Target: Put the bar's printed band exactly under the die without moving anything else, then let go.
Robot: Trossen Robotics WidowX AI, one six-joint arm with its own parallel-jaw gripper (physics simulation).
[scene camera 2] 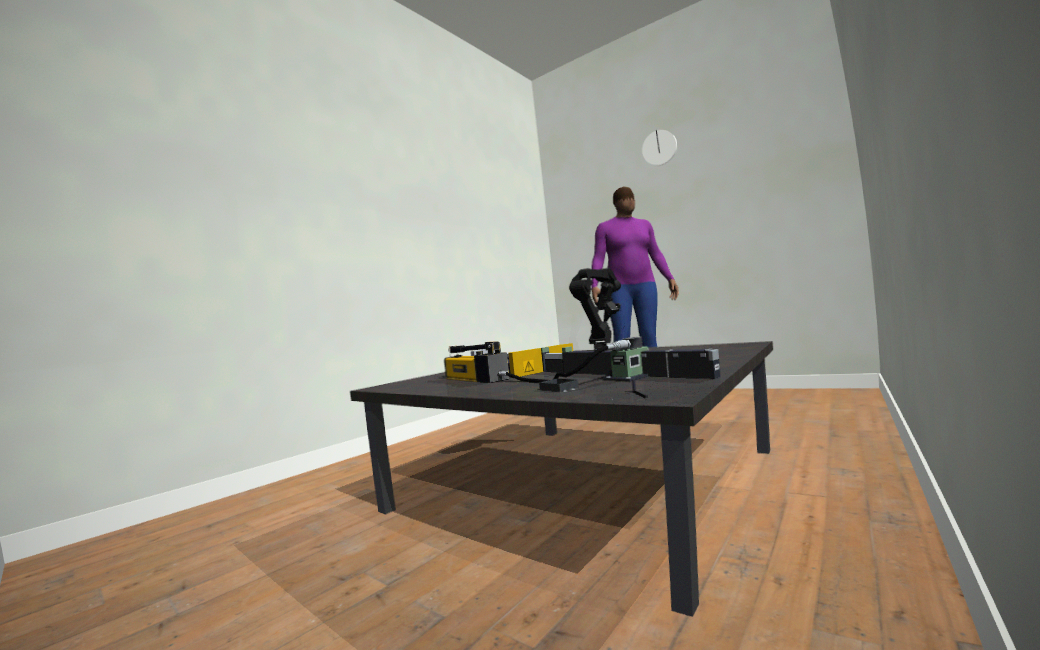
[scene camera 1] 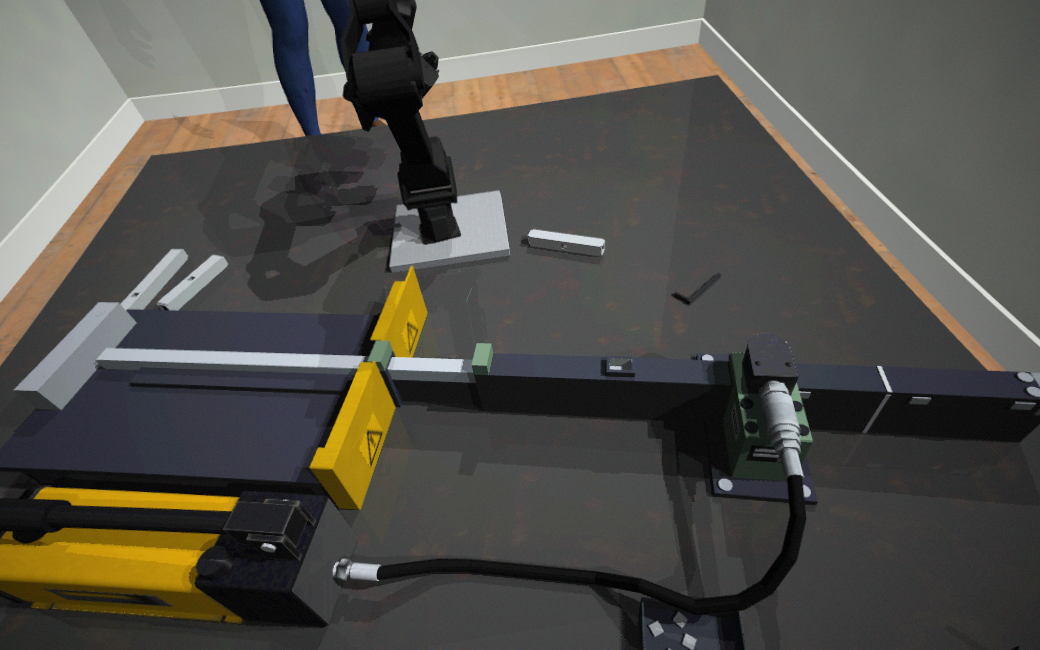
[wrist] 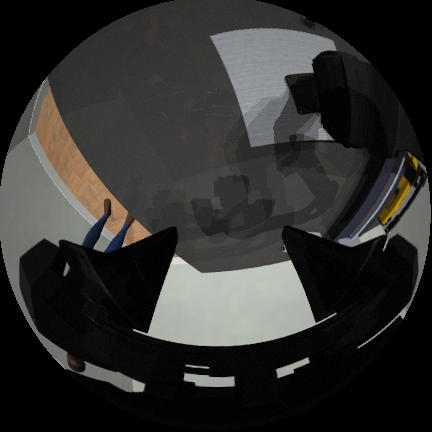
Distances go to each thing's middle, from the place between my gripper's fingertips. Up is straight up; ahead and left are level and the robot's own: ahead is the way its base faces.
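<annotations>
From my hand: yellow and black box (scene camera 1: pixel 265 556), 65 cm ahead, 30 cm to the right, 9 cm below; connector (scene camera 1: pixel 777 406), 72 cm ahead, 32 cm to the left, 5 cm below.
</annotations>
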